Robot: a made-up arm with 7 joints. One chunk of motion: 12 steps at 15 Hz.
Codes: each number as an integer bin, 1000 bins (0 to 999) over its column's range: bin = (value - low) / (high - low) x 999, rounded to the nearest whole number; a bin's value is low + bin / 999 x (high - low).
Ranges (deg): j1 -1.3..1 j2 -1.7..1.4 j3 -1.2..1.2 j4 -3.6..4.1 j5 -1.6..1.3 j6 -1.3..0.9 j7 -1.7..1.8
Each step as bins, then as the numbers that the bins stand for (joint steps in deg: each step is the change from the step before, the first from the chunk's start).
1 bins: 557 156 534 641 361 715 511
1 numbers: -0.018 -1.216 0.083 1.341 -0.552 0.275 0.090
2 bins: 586 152 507 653 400 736 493
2 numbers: 0.049 -1.228 0.018 1.433 -0.439 0.321 0.027
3 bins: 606 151 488 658 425 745 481
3 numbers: 0.095 -1.231 -0.028 1.472 -0.366 0.341 -0.015
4 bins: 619 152 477 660 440 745 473
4 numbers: 0.125 -1.228 -0.054 1.487 -0.323 0.341 -0.043
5 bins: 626 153 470 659 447 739 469
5 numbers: 0.141 -1.225 -0.071 1.479 -0.302 0.327 -0.057
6 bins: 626 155 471 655 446 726 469
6 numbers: 0.141 -1.219 -0.068 1.449 -0.305 0.299 -0.057
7 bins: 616 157 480 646 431 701 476
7 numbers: 0.118 -1.213 -0.047 1.379 -0.349 0.244 -0.032
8 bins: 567 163 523 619 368 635 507
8 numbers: 0.005 -1.194 0.056 1.171 -0.532 0.098 0.076
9 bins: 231 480 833 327 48 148 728
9 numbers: -0.768 -0.211 0.801 -1.080 -1.461 -0.974 0.851
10 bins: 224 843 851 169 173 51 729
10 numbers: -0.784 0.916 0.844 -2.297 -1.098 -1.188 0.854
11 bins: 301 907 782 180 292 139 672
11 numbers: -0.607 1.115 0.679 -2.213 -0.752 -0.994 0.654
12 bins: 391 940 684 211 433 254 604
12 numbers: -0.400 1.217 0.443 -1.974 -0.343 -0.741 0.416
